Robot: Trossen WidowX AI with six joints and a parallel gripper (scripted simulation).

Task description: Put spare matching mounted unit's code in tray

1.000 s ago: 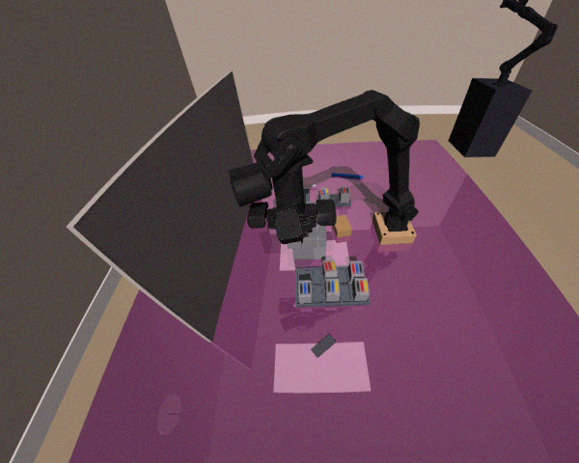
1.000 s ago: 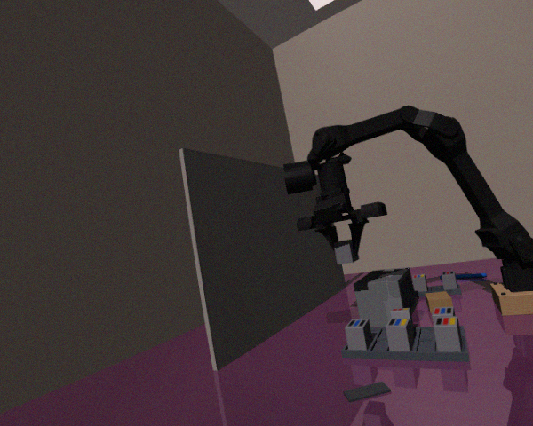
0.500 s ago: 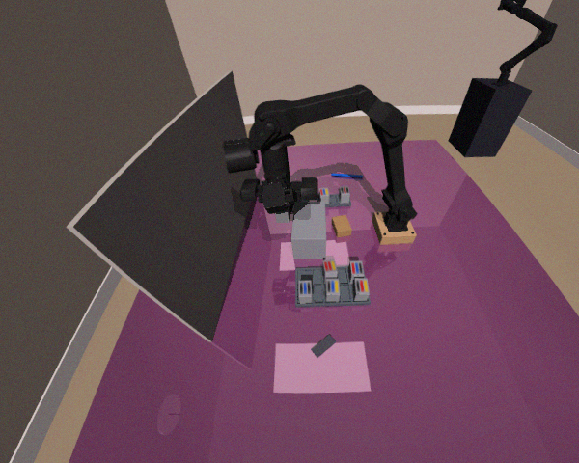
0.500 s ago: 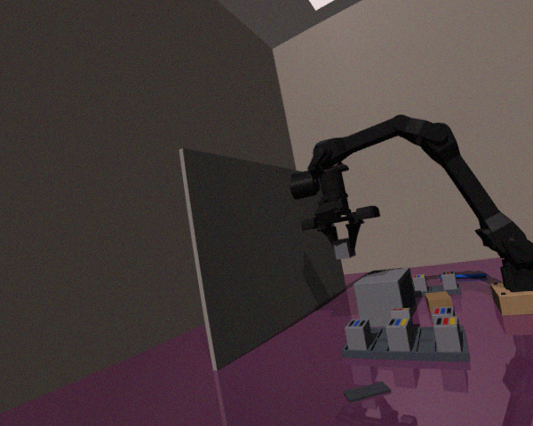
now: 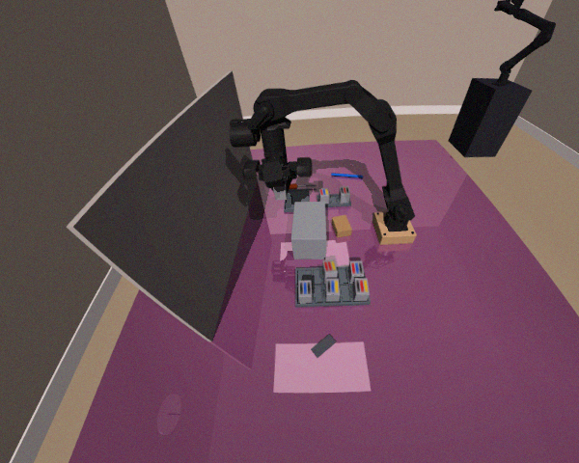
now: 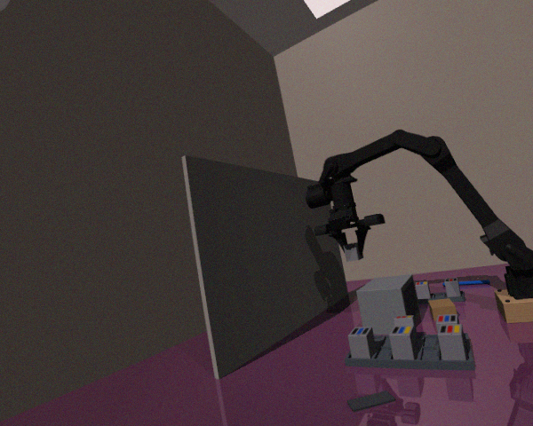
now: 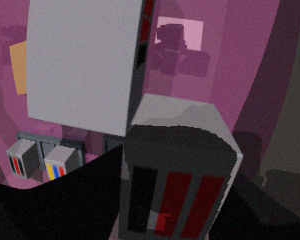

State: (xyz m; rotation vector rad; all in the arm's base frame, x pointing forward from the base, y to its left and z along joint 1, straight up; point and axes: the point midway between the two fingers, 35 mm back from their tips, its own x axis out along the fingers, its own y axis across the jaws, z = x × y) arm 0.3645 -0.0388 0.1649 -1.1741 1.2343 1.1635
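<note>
The dark grey tray lies 17 cm below my gripper tip, 15 cm to the right of it and 4 cm behind it. From my gripper tip the other things lie so: grey spare (2 cm above); mounted unit (12 cm below, 8 cm behind, 6 cm to the left); grey panel (17 cm ahead, 6 cm above, 3 cm to the left).
</note>
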